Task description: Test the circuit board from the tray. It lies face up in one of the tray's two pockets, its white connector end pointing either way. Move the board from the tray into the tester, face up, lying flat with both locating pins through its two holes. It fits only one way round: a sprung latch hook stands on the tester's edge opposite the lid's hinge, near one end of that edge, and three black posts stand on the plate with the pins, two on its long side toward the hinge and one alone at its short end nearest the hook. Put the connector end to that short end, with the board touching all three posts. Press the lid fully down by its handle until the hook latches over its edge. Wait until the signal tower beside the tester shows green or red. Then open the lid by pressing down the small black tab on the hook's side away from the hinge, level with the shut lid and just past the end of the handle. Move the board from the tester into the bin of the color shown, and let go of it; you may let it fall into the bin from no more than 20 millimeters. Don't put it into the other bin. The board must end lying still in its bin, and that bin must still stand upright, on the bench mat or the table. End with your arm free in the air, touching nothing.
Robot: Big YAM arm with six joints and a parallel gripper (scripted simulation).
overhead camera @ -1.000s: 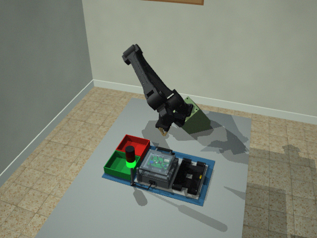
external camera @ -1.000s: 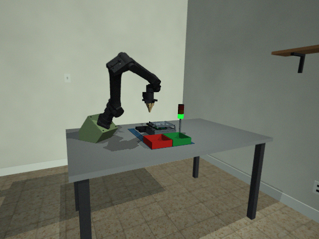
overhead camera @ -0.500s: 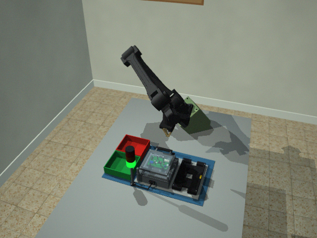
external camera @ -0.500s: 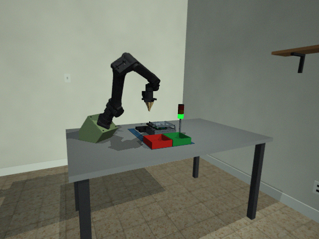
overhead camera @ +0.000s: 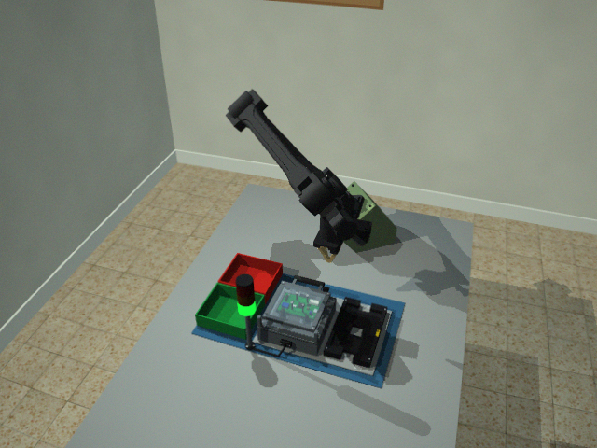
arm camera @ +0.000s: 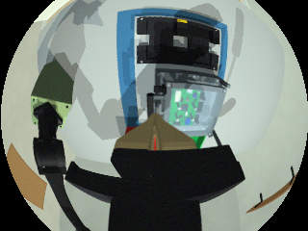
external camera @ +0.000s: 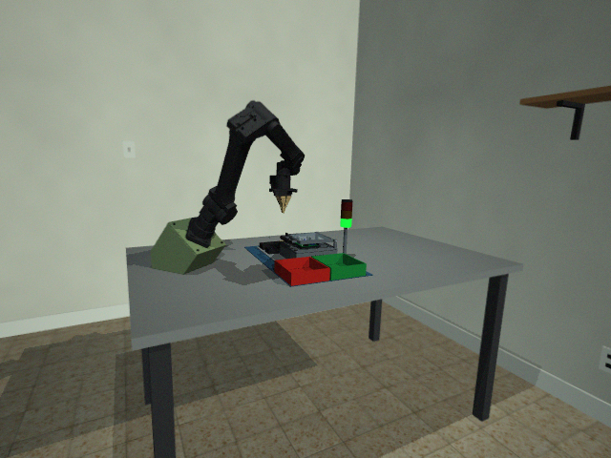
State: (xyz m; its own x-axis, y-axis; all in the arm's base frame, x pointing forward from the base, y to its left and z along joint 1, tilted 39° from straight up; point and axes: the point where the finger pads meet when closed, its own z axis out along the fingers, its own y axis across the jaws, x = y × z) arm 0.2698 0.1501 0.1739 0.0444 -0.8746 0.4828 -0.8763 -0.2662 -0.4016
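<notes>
The latch hook lies 11 cm below my hand and 1 cm ahead of it. Also, from my hand: tester plate 13 cm below, 8 cm ahead, 5 cm to the right; green circuit board 13 cm below, 8 cm ahead, 5 cm to the right; clear lid 11 cm below, 8 cm ahead, 6 cm to the right.
</notes>
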